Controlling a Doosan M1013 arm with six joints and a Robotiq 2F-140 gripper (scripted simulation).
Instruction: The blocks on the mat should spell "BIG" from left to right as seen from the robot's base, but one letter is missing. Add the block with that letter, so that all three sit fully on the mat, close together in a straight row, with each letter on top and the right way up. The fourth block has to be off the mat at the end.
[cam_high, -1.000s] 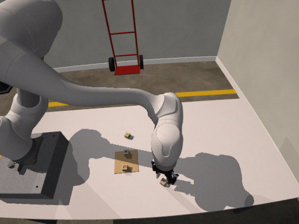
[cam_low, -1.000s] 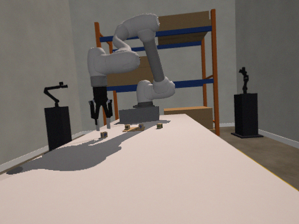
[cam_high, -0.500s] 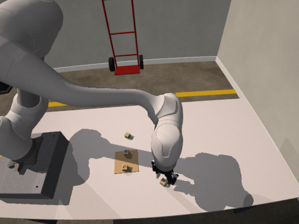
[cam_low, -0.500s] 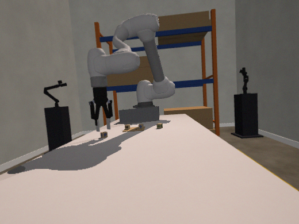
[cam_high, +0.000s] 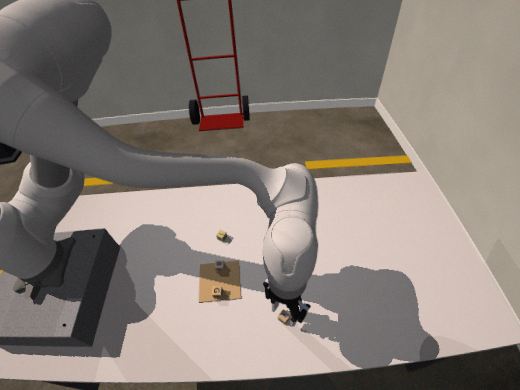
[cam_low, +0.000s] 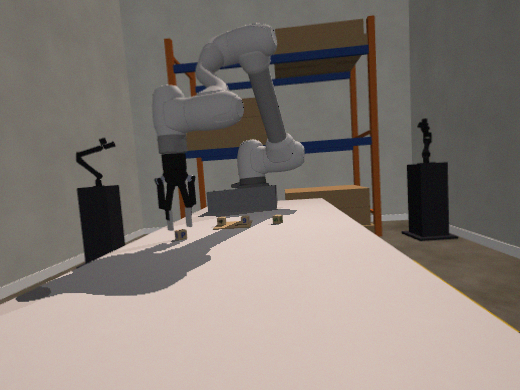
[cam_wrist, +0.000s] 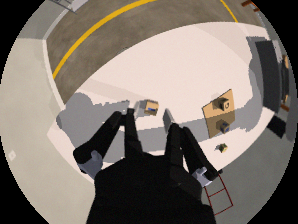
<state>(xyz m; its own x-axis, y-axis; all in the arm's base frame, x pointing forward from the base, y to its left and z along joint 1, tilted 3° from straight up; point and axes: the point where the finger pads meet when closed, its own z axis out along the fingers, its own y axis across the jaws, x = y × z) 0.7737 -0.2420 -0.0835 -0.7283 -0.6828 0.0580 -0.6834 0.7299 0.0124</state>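
Right now my hand is 190 mm past the tan mat, 160 mm to the right of it and 60 mm above it. From my hand the other things lie so: block marked g (200 mm behind, 110 mm to the left, 50 mm below).
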